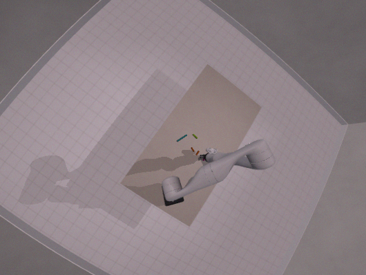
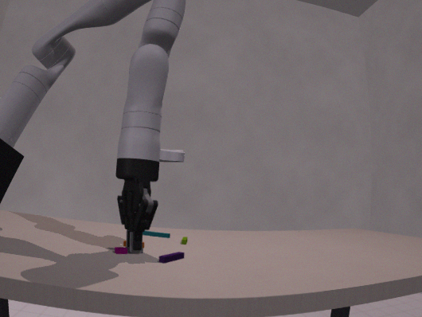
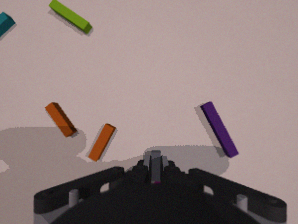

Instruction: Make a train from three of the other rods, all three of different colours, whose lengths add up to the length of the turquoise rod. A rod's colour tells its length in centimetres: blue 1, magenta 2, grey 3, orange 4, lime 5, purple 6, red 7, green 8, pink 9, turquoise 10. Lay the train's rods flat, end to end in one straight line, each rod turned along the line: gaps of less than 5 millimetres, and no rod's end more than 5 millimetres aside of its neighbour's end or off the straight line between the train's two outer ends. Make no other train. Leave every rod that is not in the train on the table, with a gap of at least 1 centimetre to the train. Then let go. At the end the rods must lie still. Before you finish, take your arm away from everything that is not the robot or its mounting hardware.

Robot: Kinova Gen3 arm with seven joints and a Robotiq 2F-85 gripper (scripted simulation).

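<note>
Now: hand 2 cm to the left of the magenta rod, 2 cm past it and 2 cm above it. Round my hand: grey rod: 2 cm below; lime rod: 16 cm to the left, 10 cm ahead, 2 cm below; purple rod: 7 cm ahead, 4 cm to the right, 2 cm below.
</note>
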